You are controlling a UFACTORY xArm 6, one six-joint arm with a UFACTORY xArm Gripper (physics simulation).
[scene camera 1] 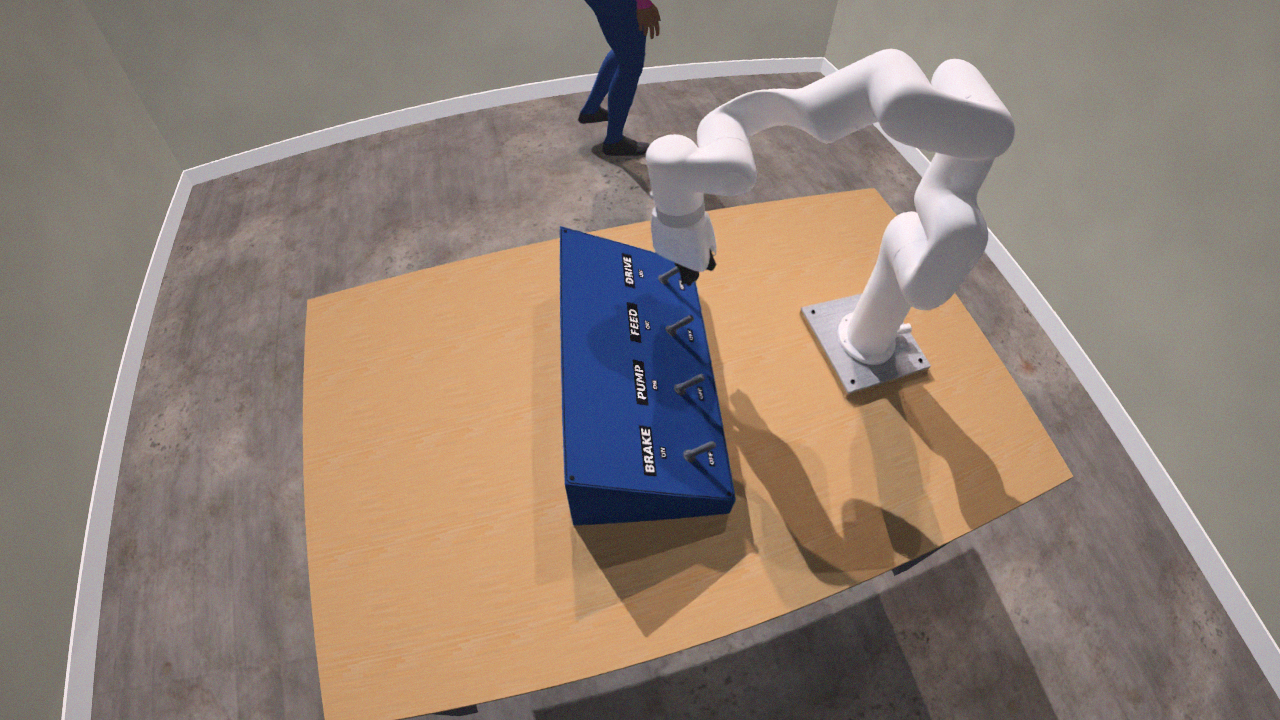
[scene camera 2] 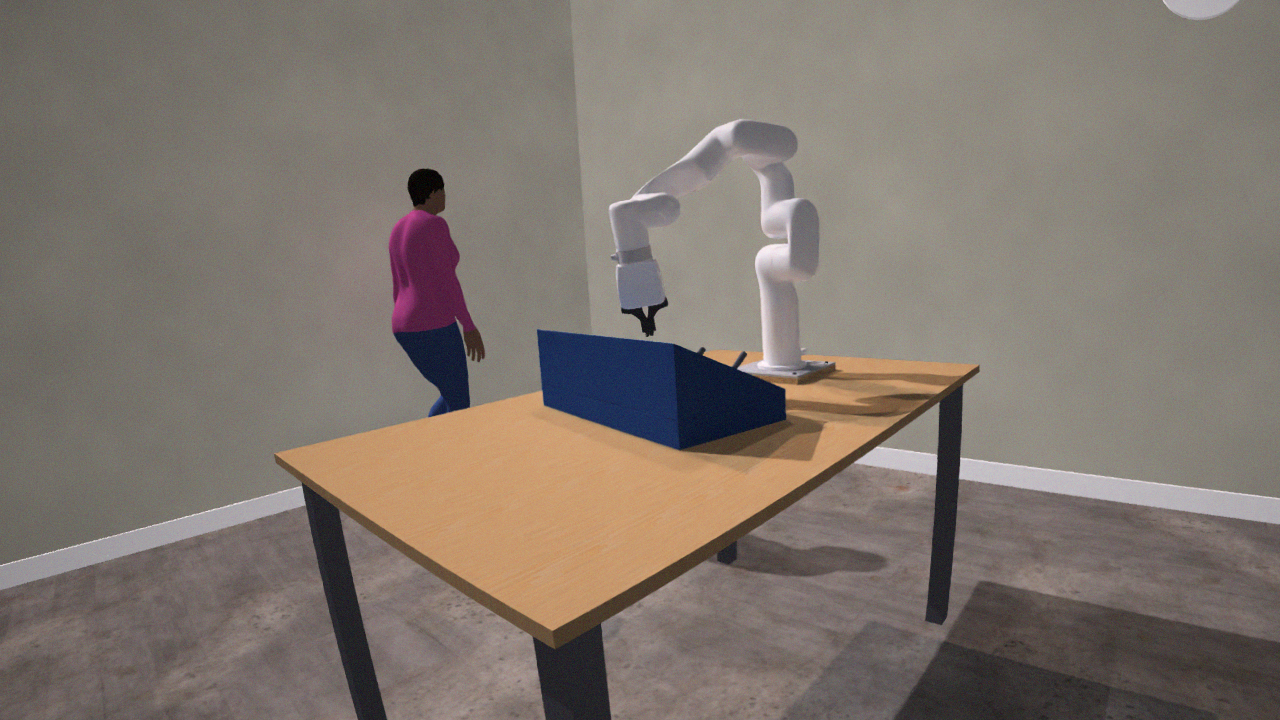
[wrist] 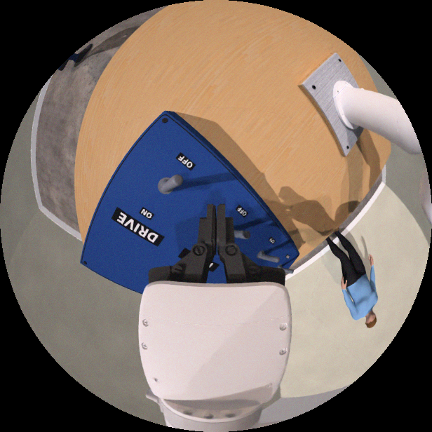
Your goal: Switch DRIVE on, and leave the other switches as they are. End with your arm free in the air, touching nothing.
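Seen in the pictures: gripper, fingertip midpoint: (scene camera 1: 690, 279) (scene camera 2: 650, 334); arm's base at its link origin: (scene camera 1: 866, 339) (scene camera 2: 782, 366).
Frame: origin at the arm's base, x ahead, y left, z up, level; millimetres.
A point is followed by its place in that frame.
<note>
The blue panel (scene camera 1: 590, 411) @[z 136, x 578, y 106 mm] (scene camera 2: 608, 380) @[z 72, x 604, y 17 mm] (wrist: 130, 185) has four levers in a row. The DRIVE lever (scene camera 1: 668, 276) @[z 84, x 376, y -168 mm] (wrist: 170, 183) is at the far end in scene camera 1 and leans to its OFF label. The FEED lever (scene camera 1: 679, 325) @[z 90, x 391, y -50 mm] (wrist: 242, 234), PUMP lever (scene camera 1: 688, 385) @[z 89, x 412, y 69 mm] (wrist: 268, 257) and BRAKE lever (scene camera 1: 699, 451) @[z 91, x 431, y 187 mm] also lean to OFF. My gripper (scene camera 1: 687, 279) @[z 121, x 352, y -121 mm] (scene camera 2: 648, 333) @[z 121, x 352, y -121 mm] (wrist: 216, 213) is shut and empty, pointing down above the panel. In the wrist view its tips appear between the DRIVE and FEED levers, apart from the DRIVE lever. It partly hides the FEED area there.
The panel stands on a wooden table (scene camera 1: 429, 447) @[z -21, x 860, y 27 mm] (scene camera 2: 537, 519) @[z -21, x 952, y 269 mm] (wrist: 225, 60). The arm's metal base plate (scene camera 1: 825, 329) @[z 0, x 78, y -42 mm] (wrist: 325, 100) is on the lever side. A person in pink and blue (scene camera 1: 622, 71) (scene camera 2: 425, 277) stands beyond the table. A person in light blue (wrist: 361, 295) shows in the wrist view.
</note>
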